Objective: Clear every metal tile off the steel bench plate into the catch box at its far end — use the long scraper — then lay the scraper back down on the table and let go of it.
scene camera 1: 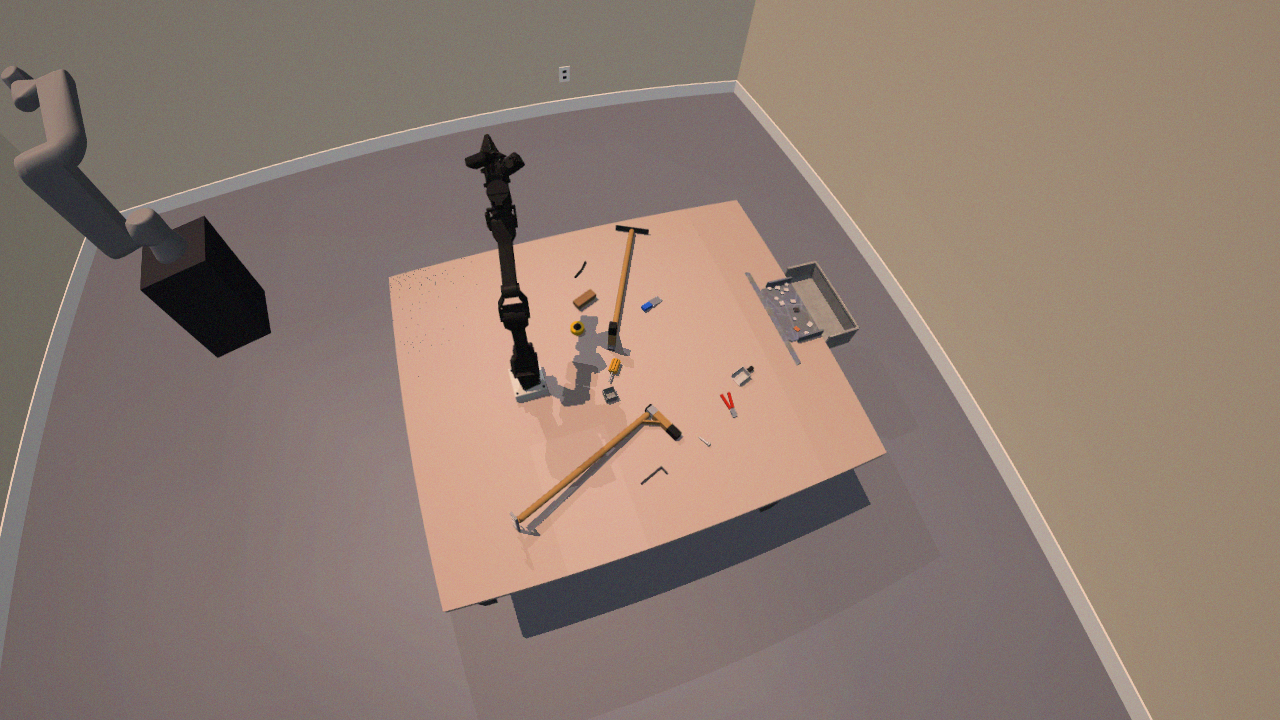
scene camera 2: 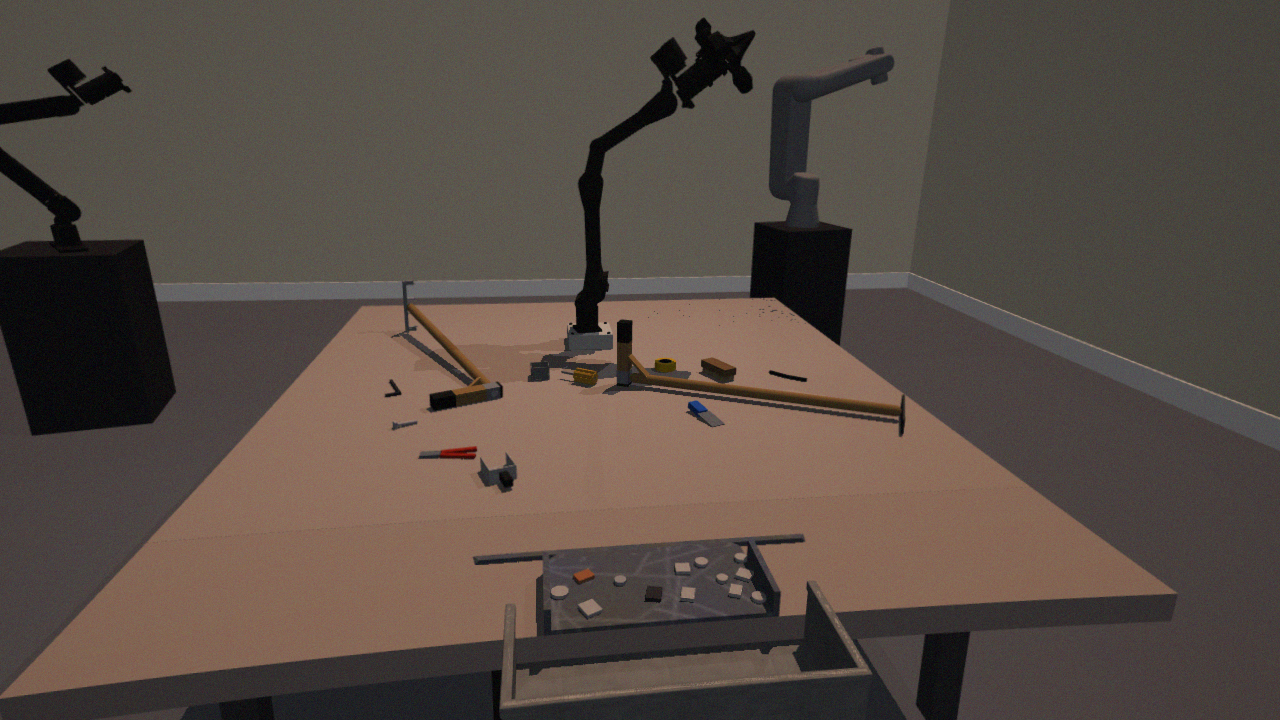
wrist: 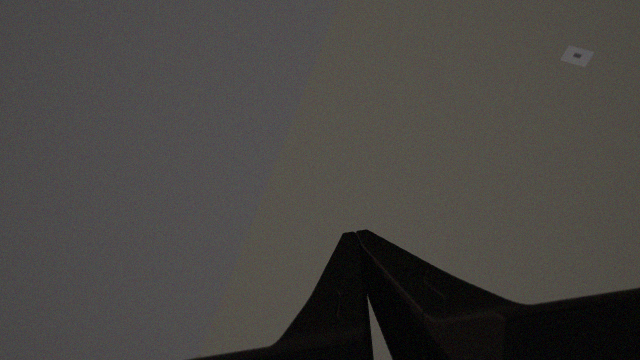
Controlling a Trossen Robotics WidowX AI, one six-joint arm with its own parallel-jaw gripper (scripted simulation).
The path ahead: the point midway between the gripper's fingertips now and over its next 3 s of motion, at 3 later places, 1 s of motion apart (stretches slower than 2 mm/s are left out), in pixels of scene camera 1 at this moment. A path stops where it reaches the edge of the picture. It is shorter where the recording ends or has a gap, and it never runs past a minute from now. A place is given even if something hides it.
My gripper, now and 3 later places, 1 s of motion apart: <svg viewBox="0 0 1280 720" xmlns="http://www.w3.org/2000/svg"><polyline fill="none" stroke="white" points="486,134 511,137 538,144 564,155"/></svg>
